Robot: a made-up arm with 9 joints. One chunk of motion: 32 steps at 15 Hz.
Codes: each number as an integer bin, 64 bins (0 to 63) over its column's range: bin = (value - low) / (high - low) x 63, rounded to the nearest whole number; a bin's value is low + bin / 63 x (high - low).
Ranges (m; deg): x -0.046..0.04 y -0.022..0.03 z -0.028..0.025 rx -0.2..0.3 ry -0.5..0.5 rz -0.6..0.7
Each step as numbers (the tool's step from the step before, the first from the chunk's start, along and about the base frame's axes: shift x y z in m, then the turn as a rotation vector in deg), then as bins.
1 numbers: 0.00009 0.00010 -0.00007 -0.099 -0.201 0.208
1 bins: 34 27 33 13 19 39
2 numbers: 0.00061 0.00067 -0.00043 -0.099 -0.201 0.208
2 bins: 34 27 33 13 19 39
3 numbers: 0.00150 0.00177 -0.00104 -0.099 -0.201 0.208
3 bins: 35 29 32 13 19 39
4 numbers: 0.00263 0.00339 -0.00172 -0.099 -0.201 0.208
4 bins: 36 31 31 13 19 39
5 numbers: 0.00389 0.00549 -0.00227 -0.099 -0.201 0.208
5 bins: 37 33 31 13 19 39
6 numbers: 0.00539 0.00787 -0.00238 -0.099 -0.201 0.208
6 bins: 38 36 30 13 19 39
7 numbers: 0.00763 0.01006 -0.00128 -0.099 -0.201 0.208
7 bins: 39 39 32 13 19 39
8 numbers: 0.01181 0.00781 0.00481 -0.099 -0.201 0.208
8 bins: 42 36 39 13 19 39
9 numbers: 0.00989 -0.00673 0.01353 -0.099 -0.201 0.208
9 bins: 41 19 49 13 19 39
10 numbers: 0.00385 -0.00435 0.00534 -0.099 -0.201 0.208
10 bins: 37 21 40 13 19 39
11 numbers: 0.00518 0.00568 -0.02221 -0.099 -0.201 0.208
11 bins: 37 34 7 13 19 39
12 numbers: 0.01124 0.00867 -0.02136 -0.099 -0.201 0.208
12 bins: 42 37 8 13 19 39
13 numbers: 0.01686 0.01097 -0.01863 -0.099 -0.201 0.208
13 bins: 46 40 11 13 19 39
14 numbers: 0.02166 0.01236 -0.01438 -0.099 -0.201 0.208
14 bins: 50 42 16 13 19 39
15 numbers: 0.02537 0.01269 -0.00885 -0.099 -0.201 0.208
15 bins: 52 42 23 13 19 39
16 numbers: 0.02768 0.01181 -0.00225 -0.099 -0.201 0.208
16 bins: 54 41 31 13 19 39
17 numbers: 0.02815 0.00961 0.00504 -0.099 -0.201 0.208
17 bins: 54 38 39 13 19 39
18 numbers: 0.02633 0.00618 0.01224 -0.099 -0.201 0.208
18 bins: 53 34 48 13 19 39
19 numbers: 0.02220 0.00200 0.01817 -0.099 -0.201 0.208
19 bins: 50 29 55 13 19 39
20 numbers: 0.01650 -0.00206 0.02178 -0.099 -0.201 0.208
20 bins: 46 24 59 13 19 39
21 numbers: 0.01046 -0.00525 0.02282 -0.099 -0.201 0.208
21 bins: 41 20 60 13 19 39
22 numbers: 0.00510 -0.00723 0.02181 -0.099 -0.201 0.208
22 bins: 37 18 59 13 19 39
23 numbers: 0.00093 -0.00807 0.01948 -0.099 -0.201 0.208
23 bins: 34 17 56 13 19 39
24 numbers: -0.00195 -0.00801 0.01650 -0.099 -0.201 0.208
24 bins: 32 17 53 13 19 39
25 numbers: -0.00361 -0.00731 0.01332 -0.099 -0.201 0.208
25 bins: 31 18 49 13 19 39
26 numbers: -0.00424 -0.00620 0.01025 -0.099 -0.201 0.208
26 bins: 31 19 45 13 19 39
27 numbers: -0.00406 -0.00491 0.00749 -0.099 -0.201 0.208
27 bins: 31 21 42 13 19 39
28 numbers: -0.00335 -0.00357 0.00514 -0.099 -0.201 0.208
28 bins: 31 22 39 13 19 39
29 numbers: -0.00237 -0.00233 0.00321 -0.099 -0.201 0.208
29 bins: 32 24 37 13 19 39
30 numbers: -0.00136 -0.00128 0.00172 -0.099 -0.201 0.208
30 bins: 33 25 35 13 19 39
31 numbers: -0.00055 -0.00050 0.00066 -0.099 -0.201 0.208
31 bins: 33 26 34 13 19 39
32 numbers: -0.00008 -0.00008 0.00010 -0.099 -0.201 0.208
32 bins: 34 27 33 13 19 39
